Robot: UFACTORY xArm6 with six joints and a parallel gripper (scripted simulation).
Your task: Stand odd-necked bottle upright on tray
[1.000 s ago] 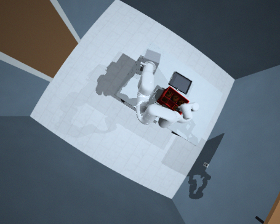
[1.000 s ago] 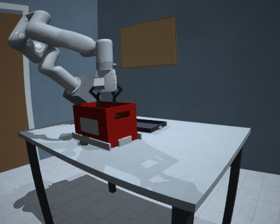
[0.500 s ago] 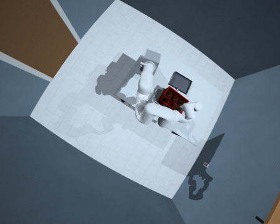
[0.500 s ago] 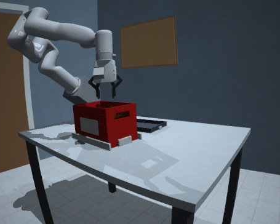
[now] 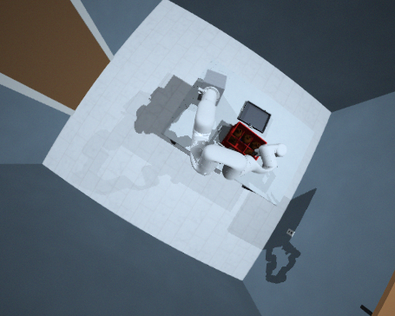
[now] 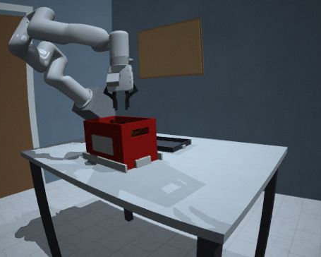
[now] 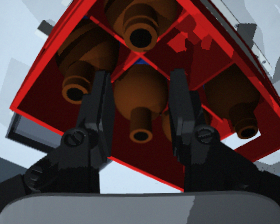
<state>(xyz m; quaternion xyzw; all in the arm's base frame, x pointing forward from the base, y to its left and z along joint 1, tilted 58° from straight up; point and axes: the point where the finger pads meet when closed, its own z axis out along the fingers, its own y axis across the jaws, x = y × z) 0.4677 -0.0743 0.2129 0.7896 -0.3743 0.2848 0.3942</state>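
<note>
Now: hand 8 cm past the red crate, 6 cm to the right of it and 16 cm above it. Also, from my hand: glass bottle (15 cm behind, 12 cm to the left, 16 cm below); then dark tray (3 cm behind, 35 cm to the left, 23 cm below).
</note>
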